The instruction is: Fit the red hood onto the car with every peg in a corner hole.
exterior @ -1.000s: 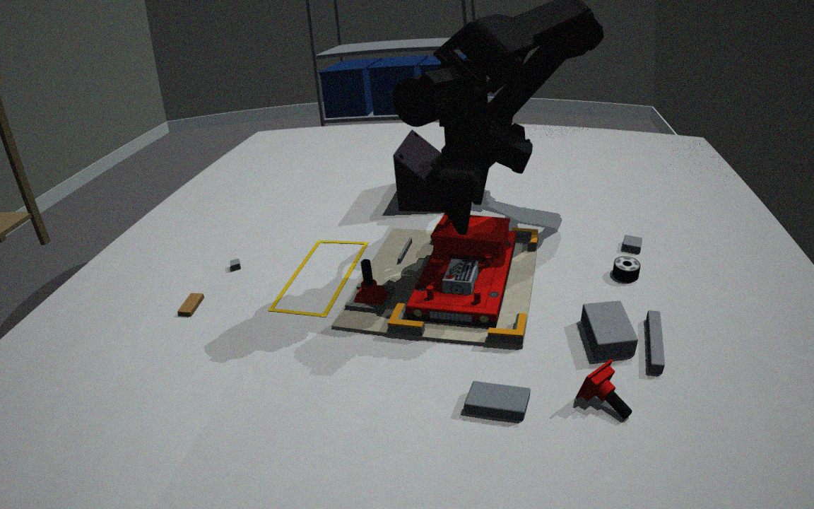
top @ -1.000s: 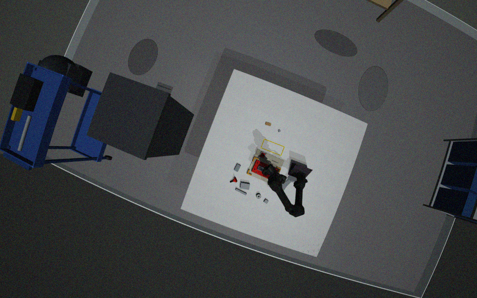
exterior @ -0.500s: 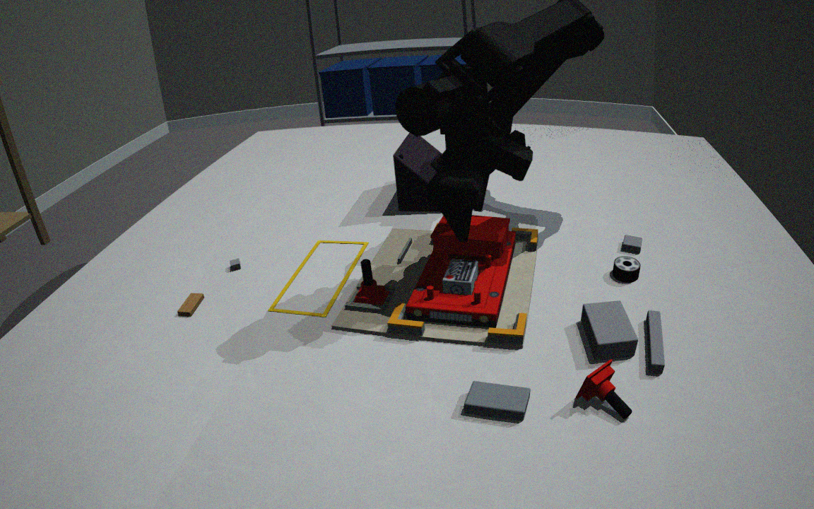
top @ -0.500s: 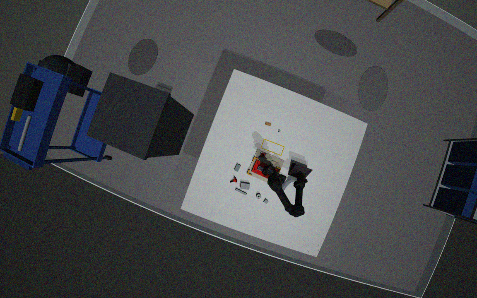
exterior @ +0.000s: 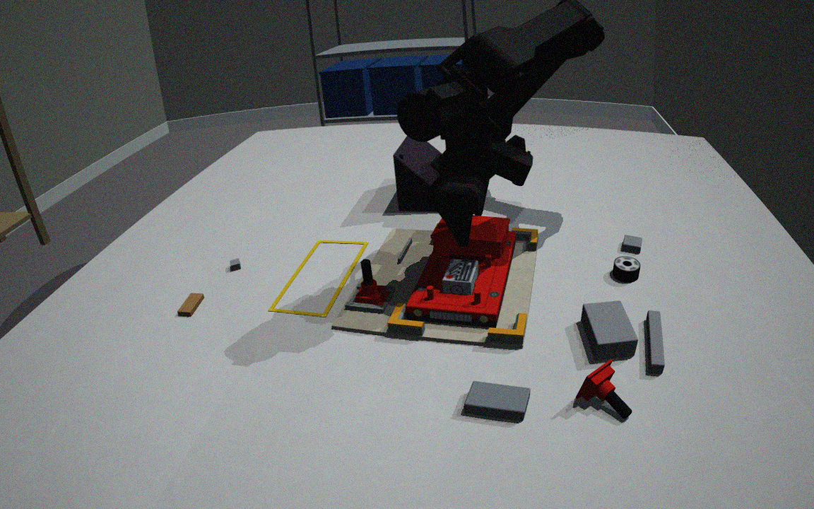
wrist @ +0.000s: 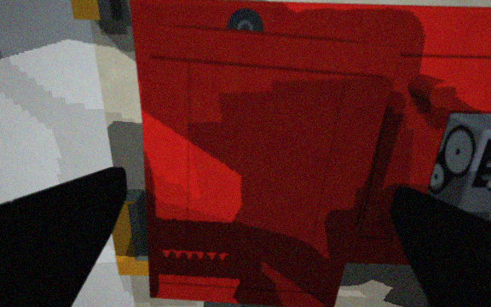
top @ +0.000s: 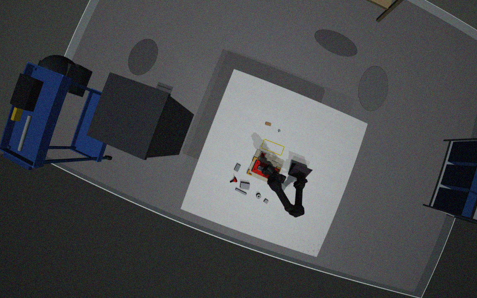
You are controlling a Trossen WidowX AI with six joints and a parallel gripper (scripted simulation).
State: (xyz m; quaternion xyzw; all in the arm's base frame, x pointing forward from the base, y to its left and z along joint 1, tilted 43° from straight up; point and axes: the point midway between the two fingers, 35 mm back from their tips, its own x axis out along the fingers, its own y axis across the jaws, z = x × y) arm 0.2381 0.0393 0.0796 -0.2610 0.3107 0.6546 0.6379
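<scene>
My gripper tip is 10 mm above the red hood. From my gripper tip the other things lie so: grey engine block 100 mm ahead, 20 mm below, 10 mm to the left; then grey bar 250 mm to the left, 170 mm ahead, 40 mm below; then black wheel 220 mm to the left, 40 mm below, 10 mm ahead.
</scene>
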